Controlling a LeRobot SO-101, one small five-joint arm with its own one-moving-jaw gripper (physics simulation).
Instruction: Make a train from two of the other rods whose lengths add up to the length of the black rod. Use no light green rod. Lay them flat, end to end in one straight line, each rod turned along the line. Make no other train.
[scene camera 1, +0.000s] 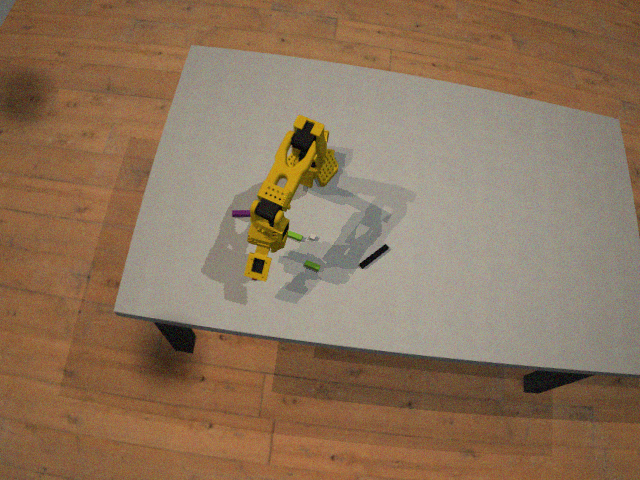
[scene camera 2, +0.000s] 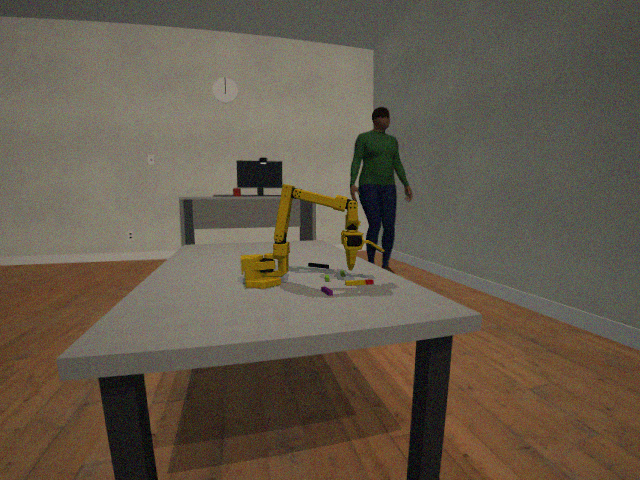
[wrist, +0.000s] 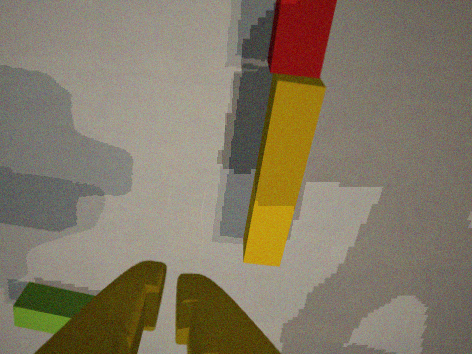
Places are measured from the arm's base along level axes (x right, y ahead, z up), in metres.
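Pixels of known places: hand, tool point: (scene camera 1: 271, 249) (scene camera 2: 350, 268) (wrist: 162, 287); arm's base, link origin: (scene camera 1: 310, 174) (scene camera 2: 269, 282).
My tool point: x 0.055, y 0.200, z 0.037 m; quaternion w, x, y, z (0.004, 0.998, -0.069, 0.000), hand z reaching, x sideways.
Observation:
Ahead of a thing's pixels: the offset from my tool point to its top centre.
The black rod {dx -0.203, dy -0.030, dz -0.027 m} (scene camera 1: 374, 256) (scene camera 2: 318, 265) lies slanted to the right of the arm in scene camera 1. A yellow rod {dx +0.023, dy +0.006, dz -0.027 m} (scene camera 2: 355, 283) (wrist: 284, 160) and a red rod {dx +0.024, dy +0.042, dz -0.027 m} (scene camera 2: 369, 282) (wrist: 302, 37) lie flat, end to end in about one line; any small gap is too fine to tell. In scene camera 1 the arm hides the yellow rod and most of the red one. A purple rod {dx +0.072, dy -0.083, dz -0.027 m} (scene camera 1: 240, 213) (scene camera 2: 327, 290) lies apart at the left. My gripper (scene camera 2: 351, 268) (wrist: 171, 271) is shut and empty, above the table beside the yellow rod's near end in the wrist view.
One light green rod {dx -0.041, dy -0.050, dz -0.027 m} (scene camera 1: 295, 236) lies beside the arm, with a small white rod {dx -0.076, dy -0.052, dz -0.027 m} (scene camera 1: 313, 237) near its end. Another green rod {dx -0.083, dy +0.008, dz -0.027 m} (scene camera 1: 311, 265) lies between them and the table's front edge. Part of a green rod (wrist: 42, 320) shows behind the left jaw in the wrist view.

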